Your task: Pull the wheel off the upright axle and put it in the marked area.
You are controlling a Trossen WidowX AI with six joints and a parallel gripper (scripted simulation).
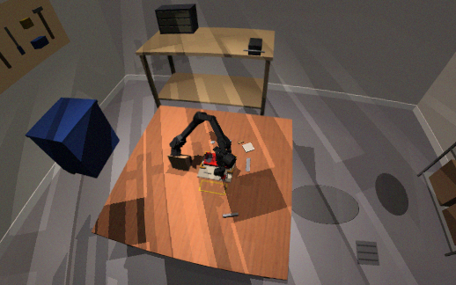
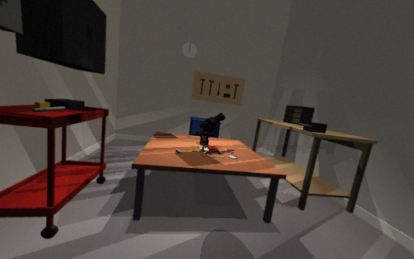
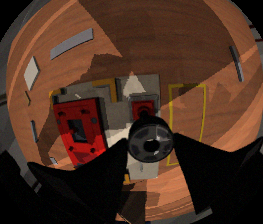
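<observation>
Now: gripper tip 40 mm past the grey base plate, 100 mm to the right of it and 100 mm above it. Also, from my gripper tip: white card: 180 mm ahead, 290 mm to the left, 100 mm below; then dark round wheel: right at my gripper tip.
</observation>
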